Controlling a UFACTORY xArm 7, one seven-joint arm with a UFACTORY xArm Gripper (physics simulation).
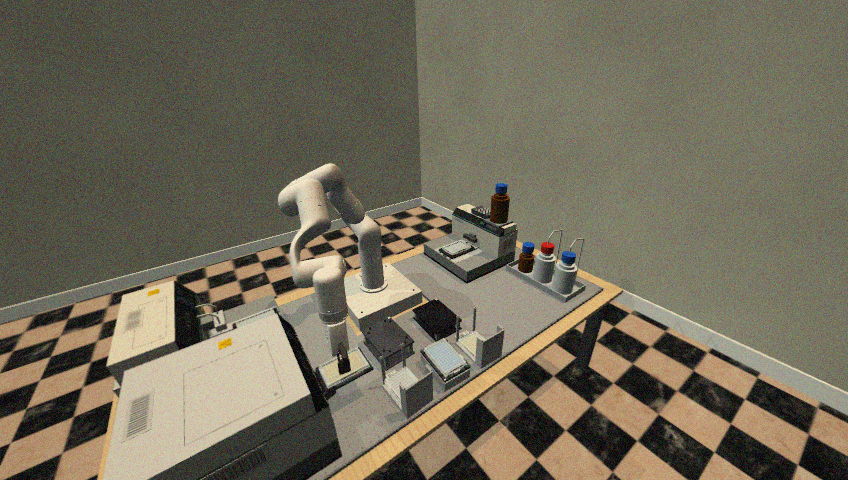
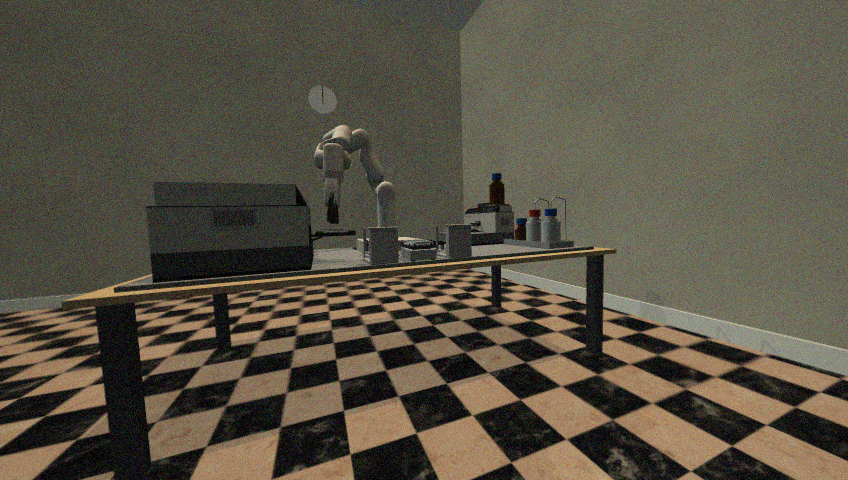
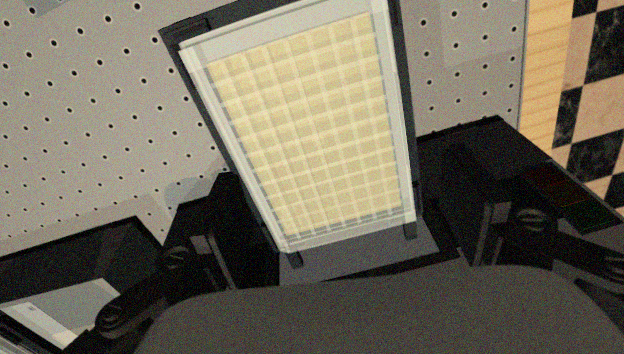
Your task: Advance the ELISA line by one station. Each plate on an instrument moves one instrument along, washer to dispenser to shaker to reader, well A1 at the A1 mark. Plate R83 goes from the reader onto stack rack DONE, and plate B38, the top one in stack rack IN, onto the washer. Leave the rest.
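Frame: origin at the arm's base, x ahead, y left, z up, level; metres.
Seen in the pictures: gripper, fingertip midpoint: (image 1: pixel 341 361) (image 2: pixel 333 222) (image 3: pixel 341 187); arm's base at its link origin: (image 1: pixel 373 284).
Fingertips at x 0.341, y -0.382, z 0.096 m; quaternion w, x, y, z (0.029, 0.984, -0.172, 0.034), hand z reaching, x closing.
Observation:
Offsets run from my fingertips to a thing's middle. "spot": to the spot under its first point.
My gripper (image 1: pixel 344 370) (image 2: pixel 333 220) is open and empty. It hangs just above plate R83 {dx -0.004, dy +0.007, dz -0.029 m} (image 1: pixel 329 372) (image 3: pixel 310 130), a clear well plate with yellow wells. The plate lies on the dark pull-out tray {spot: dx +0.012, dy -0.062, dz -0.032 m} (image 1: pixel 326 385) (image 2: pixel 336 232) (image 3: pixel 403 88) of the big grey reader {dx -0.064, dy -0.272, dz -0.013 m} (image 1: pixel 232 381) (image 2: pixel 241 224). A blue-tinted plate {dx +0.161, dy +0.274, dz -0.086 m} (image 1: pixel 445 358) lies on a low stand near the front edge. Two walled stack racks {spot: dx +0.198, dy +0.110, dz -0.066 m} (image 1: pixel 417 392) {spot: dx +0.259, dy +0.395, dz -0.064 m} (image 1: pixel 491 345) hold pale plates.
A dark grey platform with corner posts {dx -0.063, dy +0.214, dz -0.113 m} (image 1: pixel 389 339) and a black block {dx -0.016, dy +0.426, dz -0.122 m} (image 1: pixel 434 318) stand between the arm base (image 1: pixel 384 297) and the racks. A tray of three bottles {dx +0.180, dy +0.998, dz -0.024 m} (image 1: pixel 548 267) (image 2: pixel 538 226) stands at the far right. The table's wooden edge (image 1: pixel 479 386) runs close behind the racks.

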